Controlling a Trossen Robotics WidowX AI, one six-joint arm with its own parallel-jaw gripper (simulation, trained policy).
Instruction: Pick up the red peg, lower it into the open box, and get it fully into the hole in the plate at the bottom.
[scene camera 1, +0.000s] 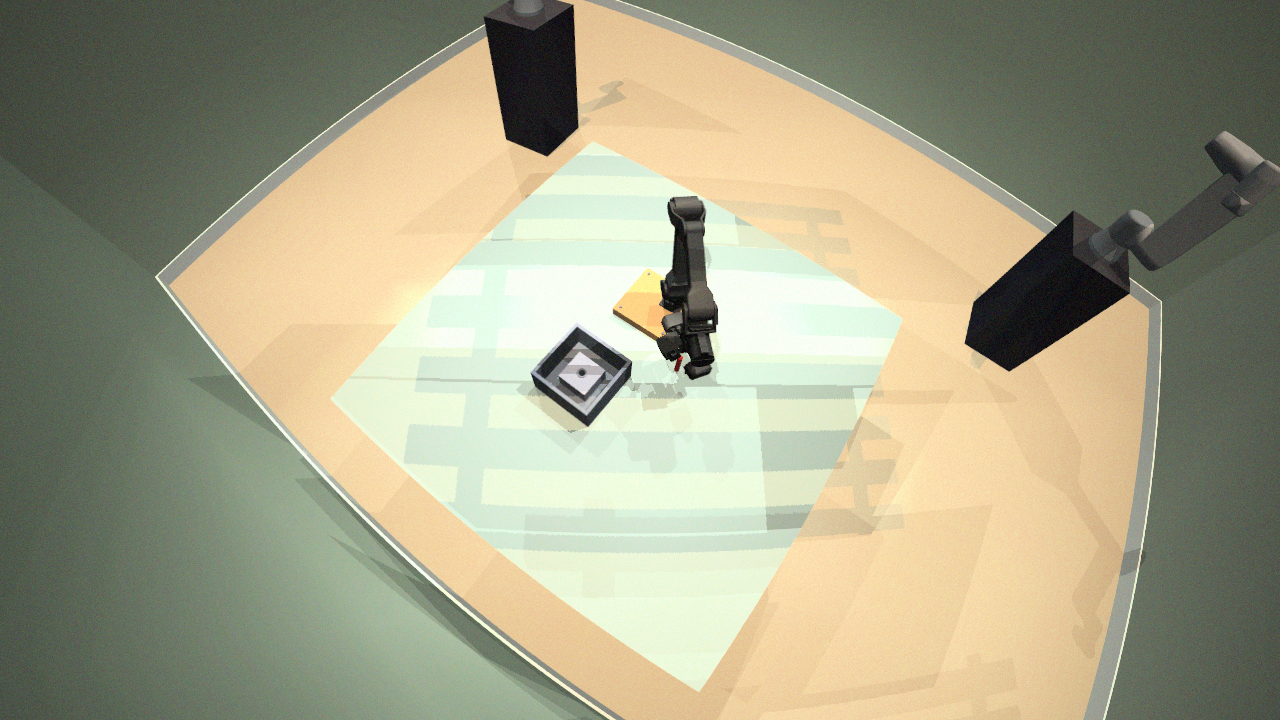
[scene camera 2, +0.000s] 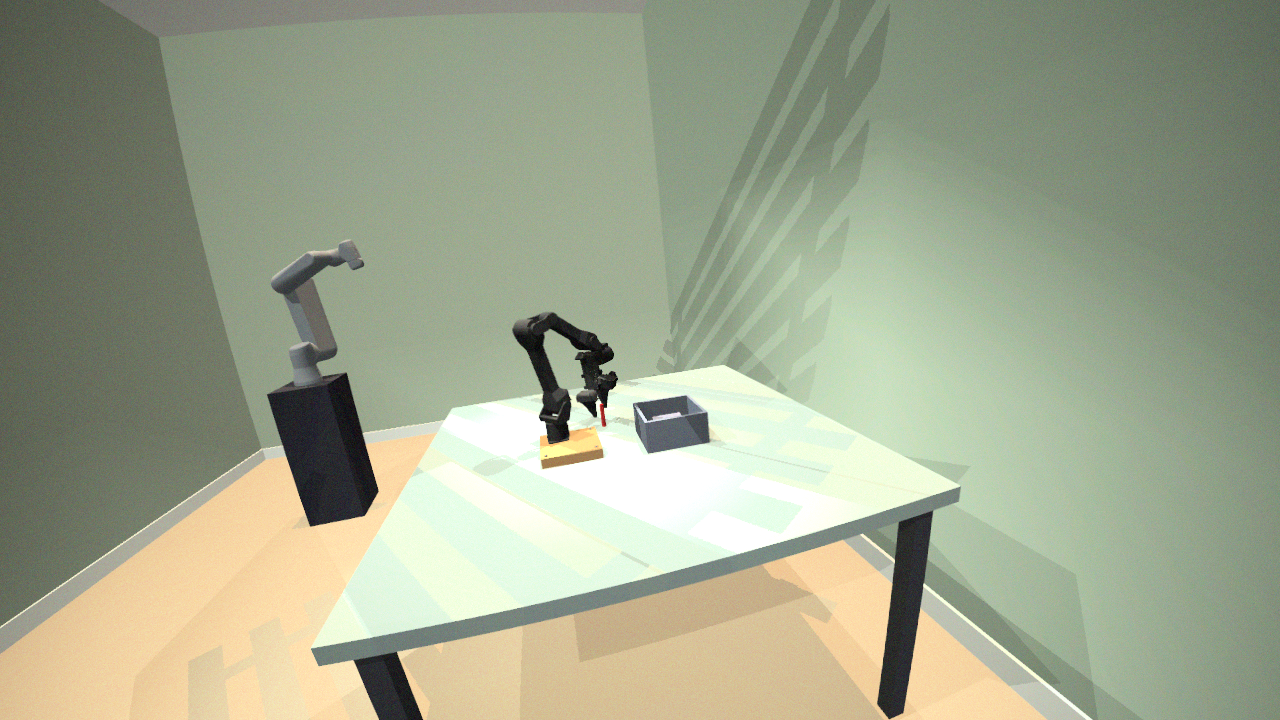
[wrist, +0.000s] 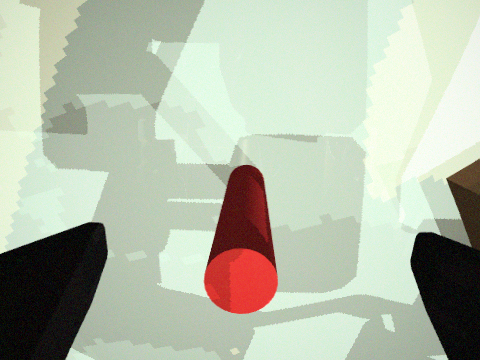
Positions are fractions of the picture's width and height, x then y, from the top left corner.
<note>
I see my gripper (scene camera 1: 0.53, 0.50), a grey box (scene camera 1: 0.43, 0.52) and a red peg (wrist: 0.50, 0.77).
The grey box also shows in scene camera 2 (scene camera 2: 0.54, 0.60). My gripper shows as well in the wrist view (wrist: 0.54, 0.68). The wrist view misses the grey box: it is out of frame.
</note>
